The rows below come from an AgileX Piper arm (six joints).
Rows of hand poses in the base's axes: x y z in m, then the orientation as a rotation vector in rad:
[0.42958 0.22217 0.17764 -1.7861 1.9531 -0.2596]
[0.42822 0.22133 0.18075 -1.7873 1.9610 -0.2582]
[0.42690 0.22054 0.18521 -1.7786 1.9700 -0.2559]
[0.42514 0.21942 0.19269 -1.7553 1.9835 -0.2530]
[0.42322 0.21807 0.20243 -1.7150 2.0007 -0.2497]
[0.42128 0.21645 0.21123 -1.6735 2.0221 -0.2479]
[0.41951 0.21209 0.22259 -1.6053 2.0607 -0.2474]
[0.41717 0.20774 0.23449 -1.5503 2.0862 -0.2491]
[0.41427 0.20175 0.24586 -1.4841 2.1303 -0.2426]
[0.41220 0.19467 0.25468 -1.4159 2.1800 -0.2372]
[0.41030 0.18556 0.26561 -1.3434 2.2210 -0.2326]
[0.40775 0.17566 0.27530 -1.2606 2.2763 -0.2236]
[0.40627 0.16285 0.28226 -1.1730 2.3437 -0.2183]
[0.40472 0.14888 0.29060 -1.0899 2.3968 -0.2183]
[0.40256 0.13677 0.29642 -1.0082 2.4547 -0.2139]
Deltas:
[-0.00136 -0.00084 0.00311 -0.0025 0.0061 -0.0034]
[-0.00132 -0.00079 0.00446 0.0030 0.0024 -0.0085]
[-0.00176 -0.00112 0.00748 0.0096 -0.0014 -0.0177]
[-0.00192 -0.00135 0.00974 0.0174 -0.0066 -0.0278]
[-0.00194 -0.00162 0.00880 0.0154 -0.0046 -0.0311]
[-0.00177 -0.00436 0.01136 0.0219 -0.0051 -0.0537]
[-0.00234 -0.00435 0.01190 0.0175 -0.0078 -0.0414]
[-0.00290 -0.00599 0.01137 0.0212 0.0046 -0.0549]
[-0.00207 -0.00708 0.00882 0.0185 0.0091 -0.0591]
[-0.00190 -0.00911 0.01093 0.0213 0.0022 -0.0579]
[-0.00255 -0.00990 0.00969 0.0229 0.0127 -0.0693]
[-0.00148 -0.01281 0.00696 0.0171 0.0224 -0.0776]
[-0.00155 -0.01397 0.00834 0.0142 0.0137 -0.0702]
[-0.00216 -0.01211 0.00582 0.0141 0.0220 -0.0699]

